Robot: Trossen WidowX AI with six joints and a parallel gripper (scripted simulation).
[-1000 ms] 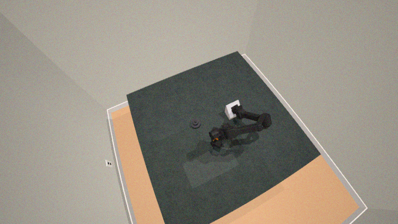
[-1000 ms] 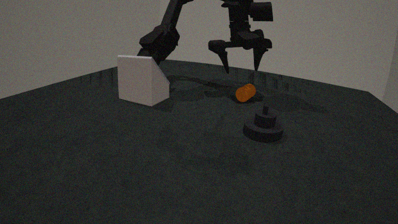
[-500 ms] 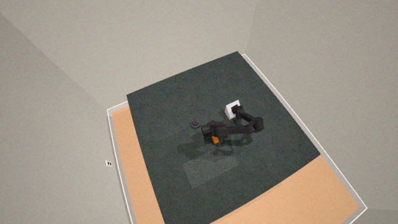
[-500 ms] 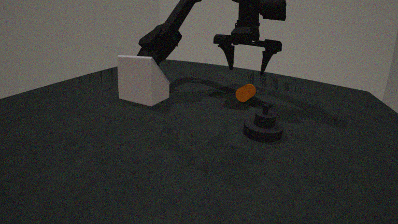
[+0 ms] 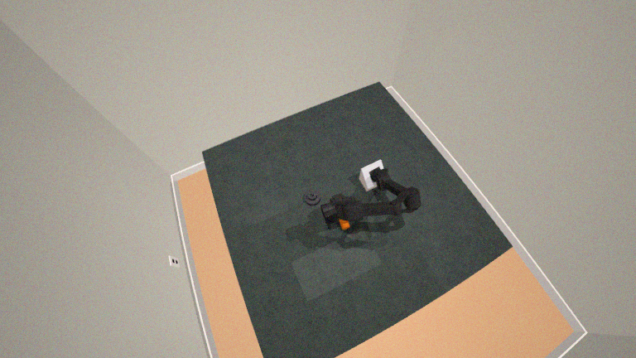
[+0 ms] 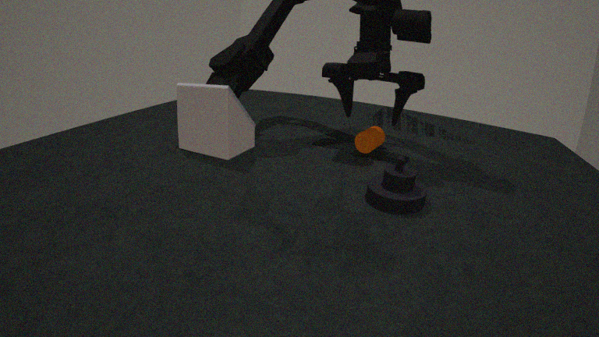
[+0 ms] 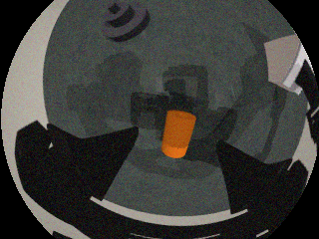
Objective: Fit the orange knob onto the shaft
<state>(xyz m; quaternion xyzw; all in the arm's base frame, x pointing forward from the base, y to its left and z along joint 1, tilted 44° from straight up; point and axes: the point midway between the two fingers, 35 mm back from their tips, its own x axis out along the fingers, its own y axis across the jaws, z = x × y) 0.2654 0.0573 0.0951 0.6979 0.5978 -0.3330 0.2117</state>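
My gripper tip is 4 cm above the orange knob and 1 cm to the right of it. From my gripper tip the other things lie so: dark round pedestal (19 cm to the right, 7 cm ahead, 3 cm below).
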